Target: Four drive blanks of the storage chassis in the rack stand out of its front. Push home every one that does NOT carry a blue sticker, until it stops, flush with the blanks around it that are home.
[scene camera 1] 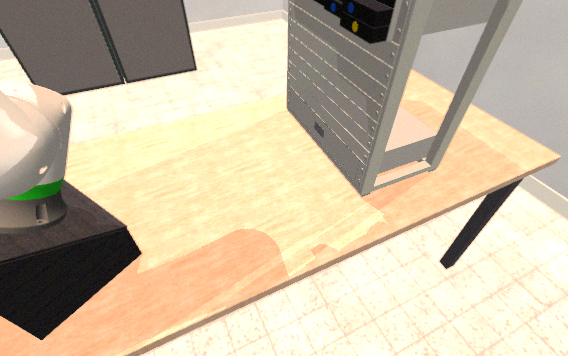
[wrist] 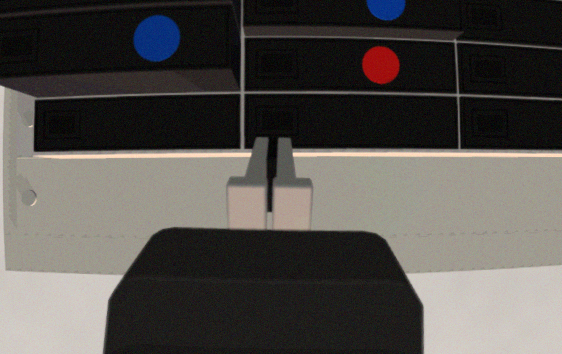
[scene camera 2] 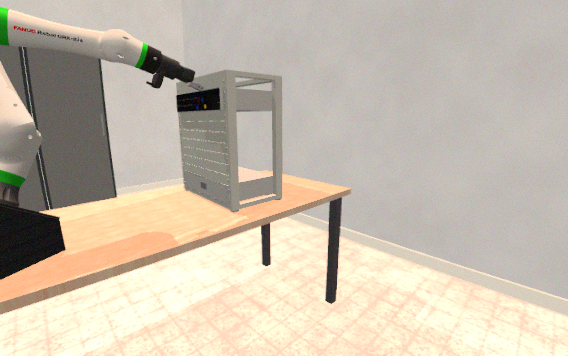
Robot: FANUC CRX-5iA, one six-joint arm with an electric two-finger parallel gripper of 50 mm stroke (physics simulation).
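Where they show: gripper, fingertip midpoint: (wrist: 272,160) (scene camera 2: 202,88); arm's base, origin of the base link: (scene camera 1: 19,212).
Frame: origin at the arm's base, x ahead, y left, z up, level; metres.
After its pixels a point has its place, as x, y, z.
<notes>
In the wrist view, the image is inverted. A blue-stickered blank (wrist: 200,42) @(0.684, 0.172, 0.292) (scene camera 1: 351,7) @(0.688, 0.152, 0.291) stands out clearly. A second blue-stickered blank (wrist: 325,15) @(0.696, 0.229, 0.270) (scene camera 1: 333,7) @(0.689, 0.256, 0.262) in the middle column also stands out. A yellow-stickered blank (scene camera 1: 368,33) @(0.704, 0.090, 0.263) (scene camera 2: 205,106) @(0.695, 0.132, 0.262) stands out below the first; its sticker is outside the wrist view. The red-stickered blank (wrist: 325,65) @(0.705, 0.232, 0.291) looks flush, as do the plain blanks (wrist: 135,125) @(0.727, 0.141, 0.320) (wrist: 370,122) @(0.700, 0.254, 0.319) in the chassis's top row. My gripper (wrist: 272,160) @(0.705, 0.206, 0.338) (scene camera 2: 202,88) @(0.705, 0.206, 0.338) is shut and empty, in front of the rack (scene camera 1: 395,100) @(0.786, 0.064, 0.127) (scene camera 2: 232,150) @(0.778, 0.062, 0.083) near its top; in the wrist view the tips overlap the middle plain blank's lower edge.
The rack stands on the wooden table (scene camera 1: 210,175) @(0.343, 0.232, -0.184) (scene camera 2: 125,220) @(0.349, 0.185, -0.184). A dark pedestal (scene camera 1: 75,280) @(0.081, -0.104, -0.107) (scene camera 2: 25,240) @(0.099, -0.087, -0.105) bears the arm at the left. A grey cabinet (scene camera 1: 60,45) (scene camera 2: 70,125) stands behind the table. The rack's top panel (wrist: 400,200) @(0.710, 0.277, 0.359) adjoins the chassis's top row.
</notes>
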